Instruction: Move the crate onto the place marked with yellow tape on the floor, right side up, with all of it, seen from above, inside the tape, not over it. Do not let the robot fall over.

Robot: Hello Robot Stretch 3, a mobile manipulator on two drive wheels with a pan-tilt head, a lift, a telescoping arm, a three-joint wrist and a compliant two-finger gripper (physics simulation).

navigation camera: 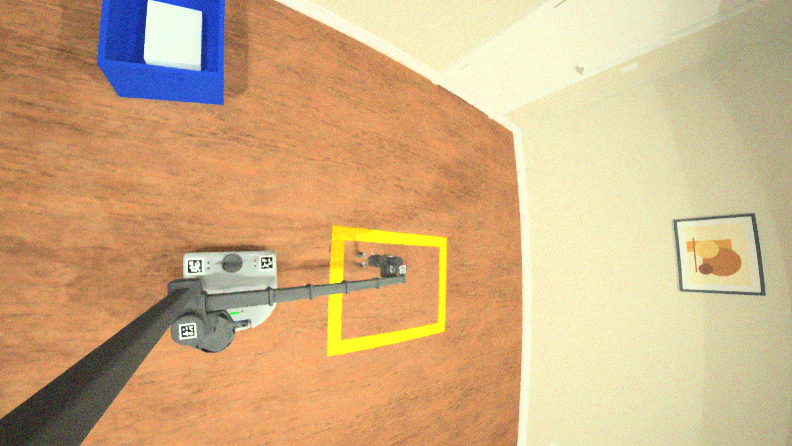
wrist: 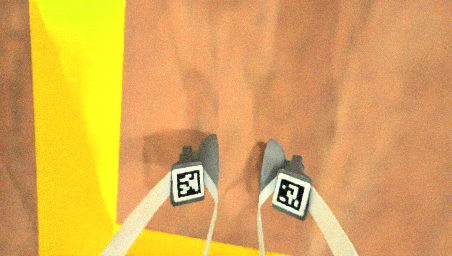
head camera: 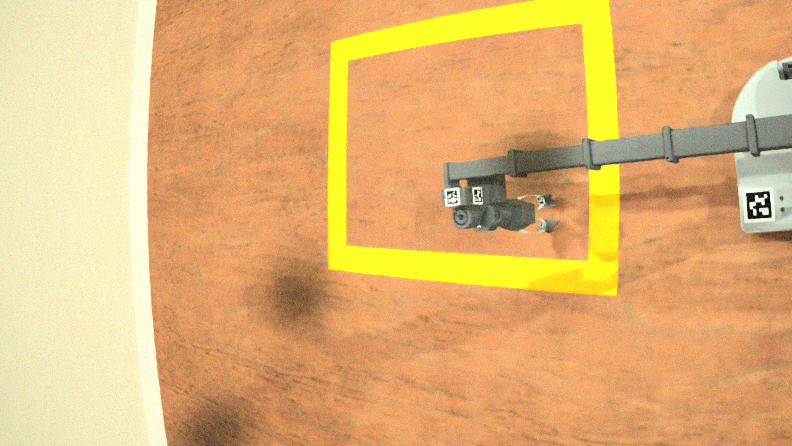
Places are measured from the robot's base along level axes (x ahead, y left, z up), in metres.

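Pixels of known places: gripper, fingertip midpoint: (navigation camera: 359, 259) (head camera: 552, 213); robot's base, origin of the base link: (navigation camera: 232, 262).
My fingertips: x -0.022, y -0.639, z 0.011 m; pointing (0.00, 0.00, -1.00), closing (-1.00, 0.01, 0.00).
Observation:
Ahead of a thing's pixels: the offset from my fingertips to its middle. "*": to the spot under its first point.
The blue crate {dx +1.029, dy +0.945, dz +0.099 m} (navigation camera: 166, 85) stands on the floor at the top left of the navigation view, its open side up and partly cut off by the frame edge. A white block {dx +1.029, dy +0.945, dz +0.034 m} (navigation camera: 174, 36) lies inside it. The yellow tape {* dx -0.222, dy -0.675, dz -0.010 m} (head camera: 338, 155) (navigation camera: 442, 288) (wrist: 80, 125) marks a four-sided outline on the floor. My gripper (head camera: 547, 213) (navigation camera: 361, 259) (wrist: 241, 155) is open and empty over the floor inside the tape, with its fingers pointing back toward my base. It is well apart from the crate. The crate does not show in the head or wrist view.
My base (head camera: 767, 166) (navigation camera: 230, 281) stands outside the tape. My extended arm (head camera: 631, 149) (navigation camera: 326, 290) crosses above the tape's side nearest the base. A pale wall (head camera: 66, 221) (navigation camera: 609, 193) rises beyond the tape's far side. A framed picture (navigation camera: 720, 288) hangs on it.

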